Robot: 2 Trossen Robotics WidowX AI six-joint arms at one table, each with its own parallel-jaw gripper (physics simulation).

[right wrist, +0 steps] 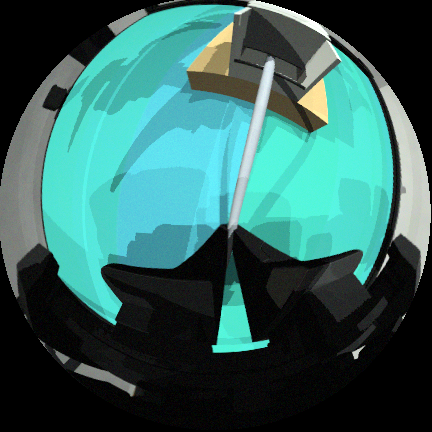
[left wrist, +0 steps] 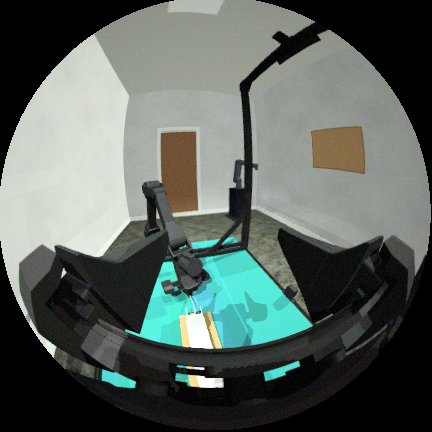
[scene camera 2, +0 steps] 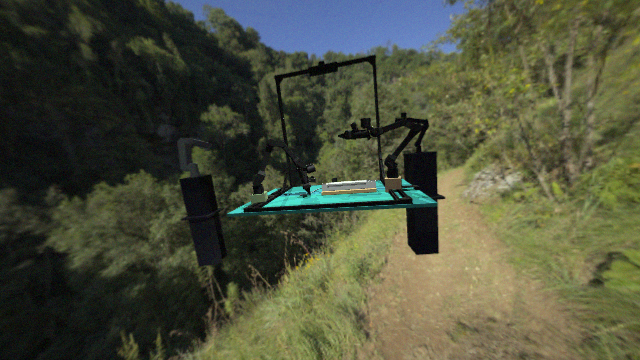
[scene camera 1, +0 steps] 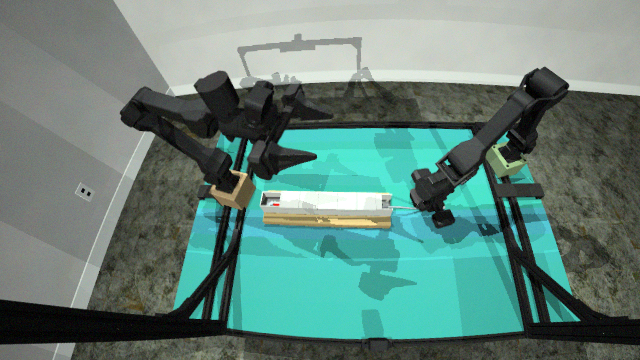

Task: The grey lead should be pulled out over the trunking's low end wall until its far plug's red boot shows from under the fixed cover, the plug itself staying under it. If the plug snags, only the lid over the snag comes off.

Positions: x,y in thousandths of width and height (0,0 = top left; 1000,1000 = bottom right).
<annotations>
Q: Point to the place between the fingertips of my left gripper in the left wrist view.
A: At 520,545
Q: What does my left gripper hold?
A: Nothing.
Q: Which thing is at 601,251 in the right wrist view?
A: A grey lead.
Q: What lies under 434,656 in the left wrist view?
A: My right gripper.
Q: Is my left gripper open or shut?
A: Open.
</annotations>
